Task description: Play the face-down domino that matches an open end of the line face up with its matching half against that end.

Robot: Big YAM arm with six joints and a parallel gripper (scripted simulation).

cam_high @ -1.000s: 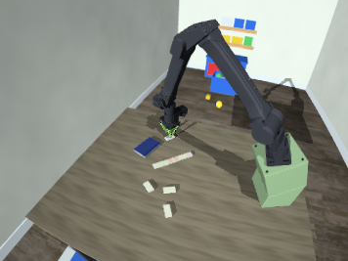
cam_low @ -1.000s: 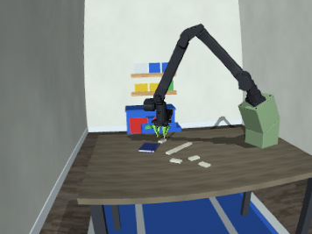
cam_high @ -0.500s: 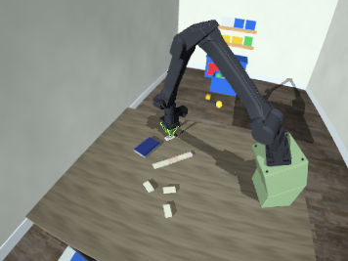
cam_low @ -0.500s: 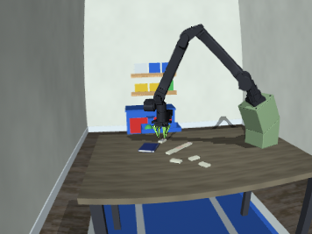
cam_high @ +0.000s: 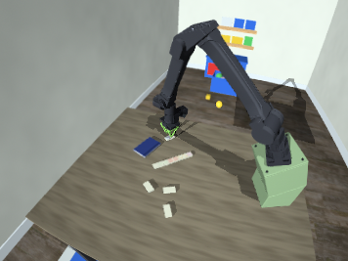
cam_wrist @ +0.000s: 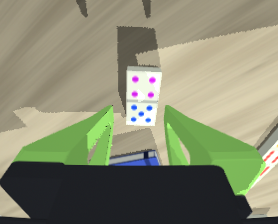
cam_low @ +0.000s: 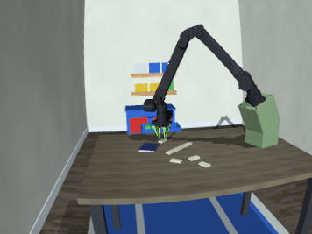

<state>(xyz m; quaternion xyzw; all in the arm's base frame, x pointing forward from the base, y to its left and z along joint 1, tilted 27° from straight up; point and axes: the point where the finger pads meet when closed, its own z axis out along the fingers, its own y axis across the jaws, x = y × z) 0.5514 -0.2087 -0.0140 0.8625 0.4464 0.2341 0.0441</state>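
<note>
Now: hand 3 cm above the domino.
</note>
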